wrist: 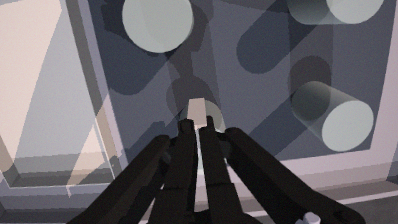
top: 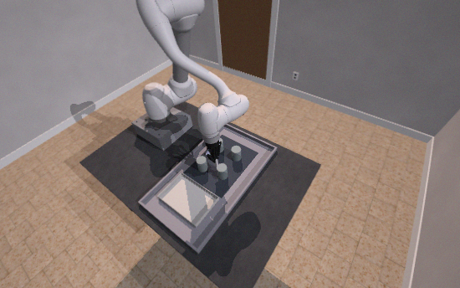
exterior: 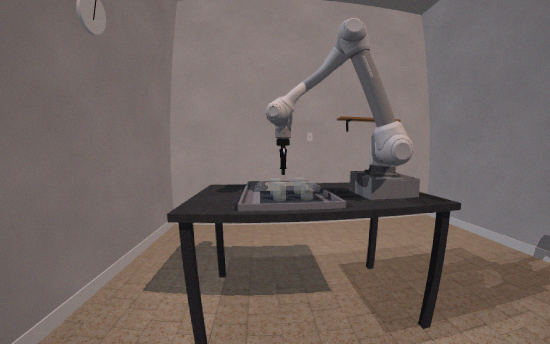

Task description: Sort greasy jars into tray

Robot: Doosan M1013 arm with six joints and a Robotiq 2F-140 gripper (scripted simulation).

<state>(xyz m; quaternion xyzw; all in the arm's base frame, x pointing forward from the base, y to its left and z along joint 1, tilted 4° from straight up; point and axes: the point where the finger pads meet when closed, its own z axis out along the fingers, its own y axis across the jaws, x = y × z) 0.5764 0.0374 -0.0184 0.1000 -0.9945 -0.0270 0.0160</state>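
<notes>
The dark drying mat lies 4 cm behind my hand, 7 cm to the left of it and 11 cm below it. Round my hand: tray: 3 cm ahead, 24 cm to the right, 11 cm below.
</notes>
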